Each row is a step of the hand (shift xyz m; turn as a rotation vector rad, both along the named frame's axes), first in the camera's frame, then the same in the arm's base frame.
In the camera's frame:
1: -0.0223 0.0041 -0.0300 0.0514 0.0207 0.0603
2: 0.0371 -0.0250 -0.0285 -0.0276 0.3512 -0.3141
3: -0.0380 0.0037 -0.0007 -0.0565 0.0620 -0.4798
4: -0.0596 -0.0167 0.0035 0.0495 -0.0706 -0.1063
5: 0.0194 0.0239 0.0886 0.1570 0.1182 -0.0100
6: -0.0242 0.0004 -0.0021 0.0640 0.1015 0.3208
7: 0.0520 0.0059 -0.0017 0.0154 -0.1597 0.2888
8: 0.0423 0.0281 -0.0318 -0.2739 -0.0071 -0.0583
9: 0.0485 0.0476 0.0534 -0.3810 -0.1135 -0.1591
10: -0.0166 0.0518 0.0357 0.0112 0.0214 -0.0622
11: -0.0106 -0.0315 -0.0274 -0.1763 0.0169 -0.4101
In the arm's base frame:
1: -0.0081 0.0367 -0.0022 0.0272 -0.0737 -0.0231
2: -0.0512 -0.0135 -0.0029 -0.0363 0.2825 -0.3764
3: 0.0204 0.0294 0.0133 -0.2820 0.3618 -0.1636
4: 0.0242 0.0394 0.0413 -0.1352 0.0196 0.0086
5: 0.0650 -0.0675 -0.0039 -0.0277 -0.0906 -0.1725
6: 0.0109 0.0195 0.0097 0.2458 -0.2373 -0.0241
7: -0.0244 -0.0367 -0.0283 0.1188 -0.2246 0.2111
8: -0.0300 -0.0063 -0.0515 0.0927 0.2406 0.1095
9: 0.0370 -0.0625 -0.0468 0.0224 0.3674 0.2188
10: 0.0592 -0.0019 -0.0269 -0.0393 0.0354 -0.0407
11: -0.0297 0.0202 0.0238 -0.1945 0.3986 -0.0530

